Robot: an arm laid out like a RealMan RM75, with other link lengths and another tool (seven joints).
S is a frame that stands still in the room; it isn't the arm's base.
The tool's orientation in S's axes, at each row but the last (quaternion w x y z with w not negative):
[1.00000 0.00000 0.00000 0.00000]
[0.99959 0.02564 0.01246 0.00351]
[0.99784 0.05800 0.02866 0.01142]
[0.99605 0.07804 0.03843 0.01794]
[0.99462 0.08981 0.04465 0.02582]
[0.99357 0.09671 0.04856 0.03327]
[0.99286 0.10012 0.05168 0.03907]
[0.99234 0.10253 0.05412 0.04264]
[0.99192 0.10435 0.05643 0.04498]
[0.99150 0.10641 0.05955 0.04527]
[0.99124 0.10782 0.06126 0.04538]
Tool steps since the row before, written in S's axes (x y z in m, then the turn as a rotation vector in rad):
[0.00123 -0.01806 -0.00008 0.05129 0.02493 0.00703]
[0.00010 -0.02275 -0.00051 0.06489 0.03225 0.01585]
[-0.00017 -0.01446 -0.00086 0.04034 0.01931 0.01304]
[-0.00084 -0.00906 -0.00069 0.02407 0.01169 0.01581]
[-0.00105 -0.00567 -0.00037 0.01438 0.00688 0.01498]
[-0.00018 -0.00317 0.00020 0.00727 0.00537 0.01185]
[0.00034 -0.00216 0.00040 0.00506 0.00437 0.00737]
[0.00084 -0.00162 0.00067 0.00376 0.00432 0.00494]
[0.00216 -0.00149 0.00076 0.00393 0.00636 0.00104]
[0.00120 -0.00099 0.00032 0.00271 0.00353 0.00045]
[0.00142 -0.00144 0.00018 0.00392 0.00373 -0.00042]
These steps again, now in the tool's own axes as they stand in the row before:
[0.00123 -0.01806 -0.00008 0.05129 0.02493 0.00703]
[-0.00006 -0.02275 0.00066 0.06472 0.03261 0.01580]
[-0.00050 -0.01446 0.00080 0.04004 0.01991 0.01307]
[-0.00116 -0.00903 0.00065 0.02331 0.01330 0.01568]
[-0.00135 -0.00559 0.00054 0.01345 0.00885 0.01481]
[-0.00044 -0.00305 0.00078 0.00656 0.00716 0.01131]
[0.00011 -0.00205 0.00085 0.00470 0.00542 0.00689]
[0.00061 -0.00150 0.00107 0.00365 0.00497 0.00438]
[0.00191 -0.00146 0.00130 0.00442 0.00611 0.00020]
[0.00105 -0.00099 0.00067 0.00299 0.00332 0.00006]
[0.00123 -0.00147 0.00066 0.00431 0.00323 -0.00067]

